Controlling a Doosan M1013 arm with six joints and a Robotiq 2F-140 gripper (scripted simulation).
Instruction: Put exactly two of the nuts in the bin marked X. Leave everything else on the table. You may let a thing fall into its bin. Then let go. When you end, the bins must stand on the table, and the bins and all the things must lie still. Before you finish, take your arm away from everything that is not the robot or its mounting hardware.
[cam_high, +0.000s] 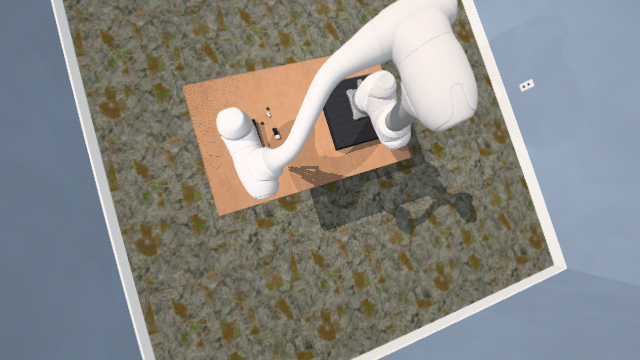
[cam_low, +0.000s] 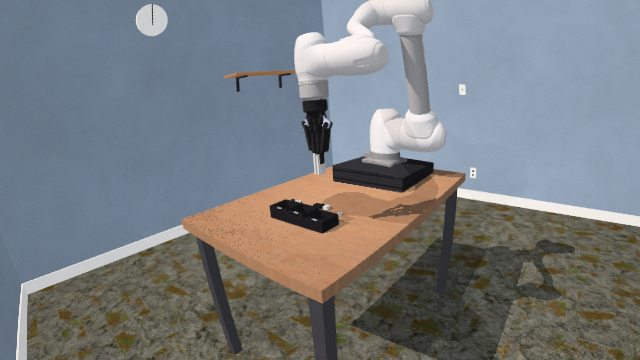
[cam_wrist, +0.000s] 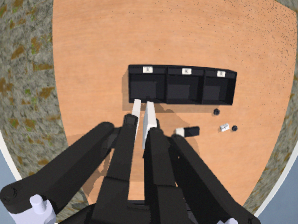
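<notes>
Right now my hand is 240 mm to the left of the white piece, 210 mm above it and 110 mm past it. The rest, counted from my hand: pale nut: 210 mm below, 110 mm behind, 20 mm to the right; then black bin row: 190 mm below, 90 mm to the right, 10 mm ahead.
</notes>
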